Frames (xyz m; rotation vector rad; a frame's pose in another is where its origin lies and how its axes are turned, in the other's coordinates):
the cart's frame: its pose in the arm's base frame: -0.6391 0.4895 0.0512 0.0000 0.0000 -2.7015
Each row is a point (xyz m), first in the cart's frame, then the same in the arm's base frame.
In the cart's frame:
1: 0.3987 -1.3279 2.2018
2: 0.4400 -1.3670 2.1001
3: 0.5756 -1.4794 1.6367
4: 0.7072 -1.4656 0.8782
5: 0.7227 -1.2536 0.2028
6: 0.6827 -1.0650 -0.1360
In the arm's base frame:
1: -1.5655 1.5210 2.2530
2: -1.6195 1.5388 2.1513
3: -1.7901 1.5827 1.6879
4: -1.9033 1.5142 0.9294
5: -1.8270 1.3158 0.2540
6: -1.7105 1.1622 -0.0848

